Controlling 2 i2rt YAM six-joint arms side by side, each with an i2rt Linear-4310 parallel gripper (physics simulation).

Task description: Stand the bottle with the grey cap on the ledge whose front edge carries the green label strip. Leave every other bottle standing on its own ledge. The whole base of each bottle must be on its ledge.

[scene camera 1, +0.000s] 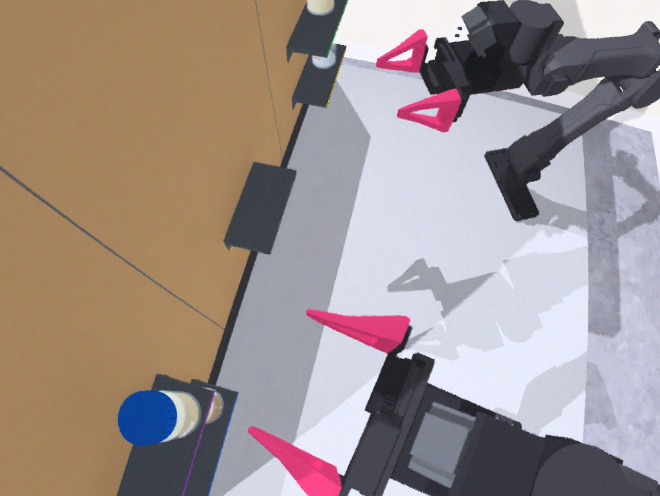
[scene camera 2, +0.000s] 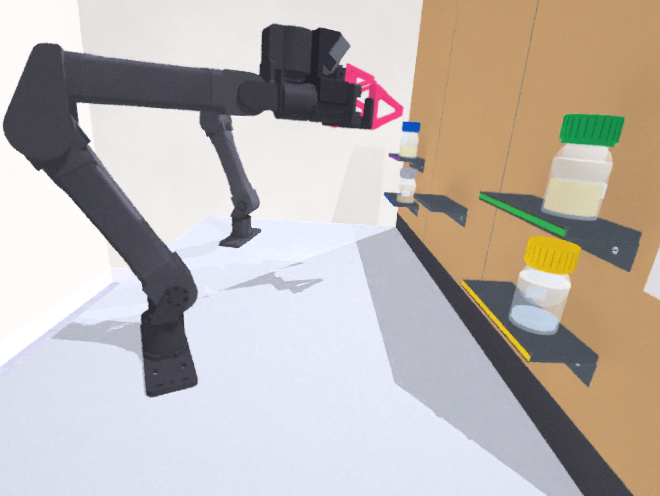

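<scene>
The grey-capped bottle stands upright on the blue-strip ledge. In scene camera 1 its cap is hidden under the purple-strip ledge. The green-strip ledge bears a green-capped bottle. My left gripper is open and empty, apart from the blue-strip ledge at its left in scene camera 1; in scene camera 2 it is mostly hidden. My right gripper is open and empty, apart from the green-strip ledge.
A blue-capped bottle stands on the purple-strip ledge, above the grey-capped bottle. A yellow-capped bottle stands on the yellow-strip ledge. Between the pairs, a plain ledge bears no bottle.
</scene>
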